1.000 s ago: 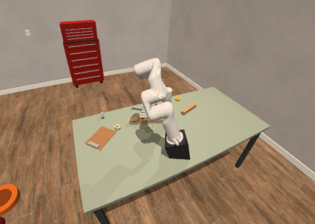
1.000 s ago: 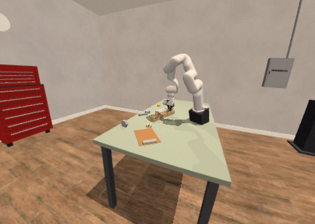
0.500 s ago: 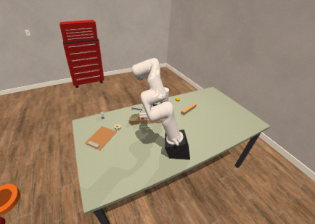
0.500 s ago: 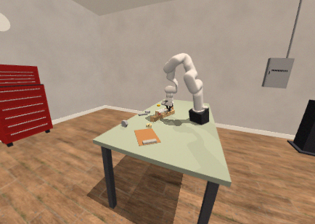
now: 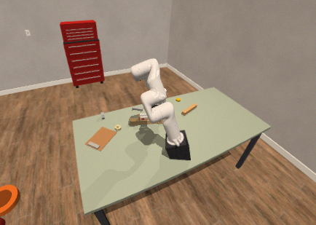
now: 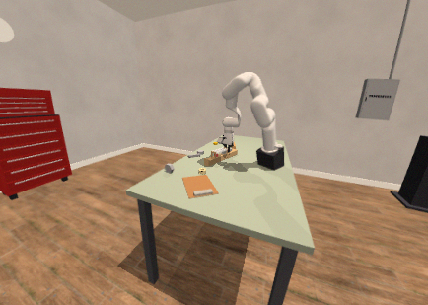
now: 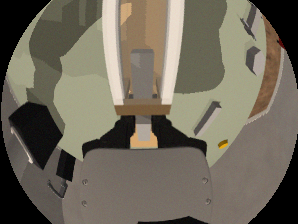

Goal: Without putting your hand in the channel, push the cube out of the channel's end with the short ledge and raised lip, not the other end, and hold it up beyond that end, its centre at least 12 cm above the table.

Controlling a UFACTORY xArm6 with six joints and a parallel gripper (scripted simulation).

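My gripper is now 10 mm above the thin grey rod. Round my hand: red cube: 30 mm ahead, 160 mm to the left, 10 mm below; then grey tool: 240 mm ahead, 160 mm to the left, 60 mm below; then wooden channel: 20 mm ahead, 110 mm to the left, 10 mm below.
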